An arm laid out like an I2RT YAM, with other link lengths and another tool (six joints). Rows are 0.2 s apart.
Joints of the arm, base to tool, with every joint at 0 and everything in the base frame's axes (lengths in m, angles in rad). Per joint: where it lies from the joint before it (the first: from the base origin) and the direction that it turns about. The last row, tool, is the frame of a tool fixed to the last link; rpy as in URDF.
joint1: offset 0 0 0.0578 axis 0 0 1
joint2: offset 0.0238 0.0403 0.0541 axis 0 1 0
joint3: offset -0.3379 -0.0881 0 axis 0 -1 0
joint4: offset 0.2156 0.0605 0.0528 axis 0 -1 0
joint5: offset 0.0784 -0.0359 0.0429 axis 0 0 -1
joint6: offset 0.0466 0 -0.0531 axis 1 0 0
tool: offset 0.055 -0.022 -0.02 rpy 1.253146 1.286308 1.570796
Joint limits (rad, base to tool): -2.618..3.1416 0..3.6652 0..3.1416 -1.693..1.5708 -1.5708..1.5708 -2.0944..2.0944
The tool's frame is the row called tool.
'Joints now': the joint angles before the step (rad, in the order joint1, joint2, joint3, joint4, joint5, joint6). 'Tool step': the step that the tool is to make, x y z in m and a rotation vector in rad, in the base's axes. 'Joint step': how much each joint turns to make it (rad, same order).
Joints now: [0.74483, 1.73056, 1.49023, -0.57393, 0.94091, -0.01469]
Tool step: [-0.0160, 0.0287, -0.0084, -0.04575, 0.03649, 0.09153]
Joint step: [0.08849, 0.01244, -0.01159, -0.02517, 0.00266, -0.01108]
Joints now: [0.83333, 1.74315, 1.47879, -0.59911, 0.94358, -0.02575]
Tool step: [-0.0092, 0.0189, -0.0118, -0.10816, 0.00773, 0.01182]
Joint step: [0.06211, 0.04793, -0.00028, -0.03905, 0.08160, -0.00011]
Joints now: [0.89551, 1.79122, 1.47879, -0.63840, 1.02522, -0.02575]
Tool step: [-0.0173, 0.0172, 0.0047, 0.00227, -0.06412, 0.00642]
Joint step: [0.07285, 0.00030, -0.00021, -0.00480, 0.07934, 0.05185]
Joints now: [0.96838, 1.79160, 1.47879, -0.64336, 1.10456, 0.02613]
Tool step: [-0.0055, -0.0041, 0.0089, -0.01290, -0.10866, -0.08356]
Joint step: [0.01282, 0.00182, -0.00001, -0.00240, 0.13496, 0.05914]
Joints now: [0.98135, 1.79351, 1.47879, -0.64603, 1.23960, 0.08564]
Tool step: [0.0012, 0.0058, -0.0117, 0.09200, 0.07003, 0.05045]
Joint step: [-0.00188, -0.00013, -0.00030, -0.00903, -0.11976, 0.05042]
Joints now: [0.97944, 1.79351, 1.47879, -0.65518, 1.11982, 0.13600]
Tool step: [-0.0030, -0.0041, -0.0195, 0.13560, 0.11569, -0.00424]
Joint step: [-0.02092, -0.00008, -0.00024, -0.08576, -0.15523, 0.15269]
